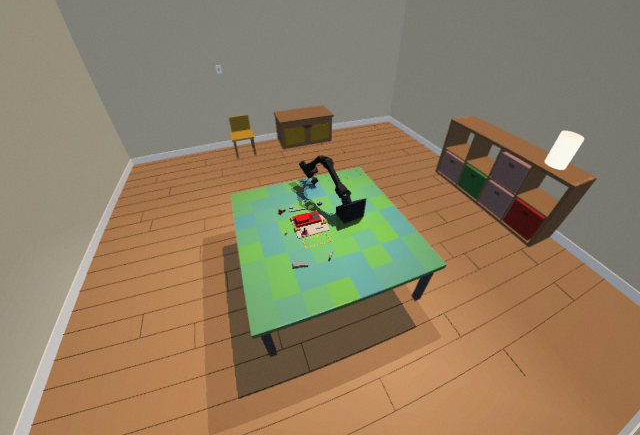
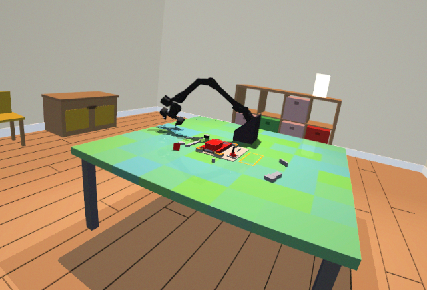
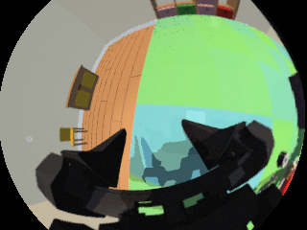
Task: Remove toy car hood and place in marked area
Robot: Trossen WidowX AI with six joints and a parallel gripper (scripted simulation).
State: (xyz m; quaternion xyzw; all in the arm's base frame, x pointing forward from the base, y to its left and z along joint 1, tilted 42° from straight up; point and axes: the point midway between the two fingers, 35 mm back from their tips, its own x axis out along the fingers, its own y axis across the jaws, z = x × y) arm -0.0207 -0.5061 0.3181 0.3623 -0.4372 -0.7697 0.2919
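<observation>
Now: gripper tip 320 mm to the right of the grey bar, 310 mm short of it and 20 mm above it.
</observation>
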